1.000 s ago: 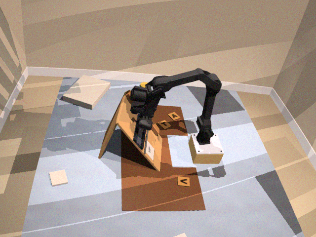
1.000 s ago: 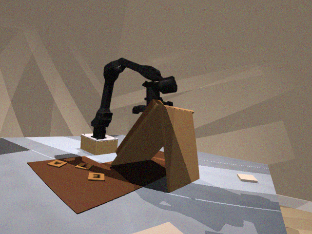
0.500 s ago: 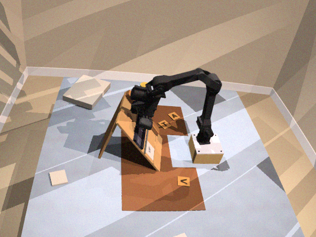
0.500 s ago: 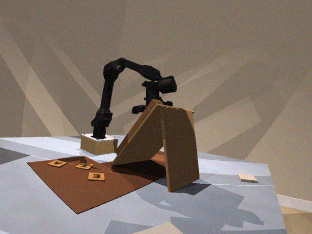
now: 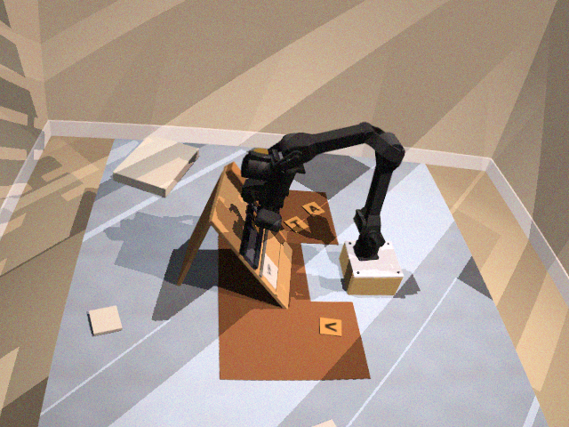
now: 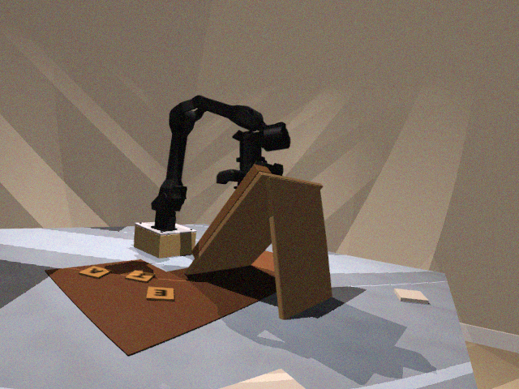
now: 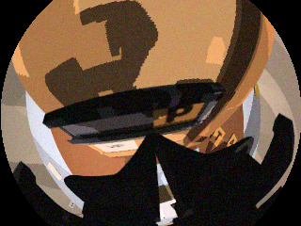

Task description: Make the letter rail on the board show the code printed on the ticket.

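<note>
Right now my gripper tip is 17 cm past the orange letter tile, 23 cm to the right of it and 17 cm above it. Round my gripper tip: brown mat: 12 cm behind, 1 cm to the left, 18 cm below; then white ticket: 2 cm behind, 8 cm to the left, 9 cm below; then pale square: 43 cm ahead, 15 cm to the left, 17 cm below.
</note>
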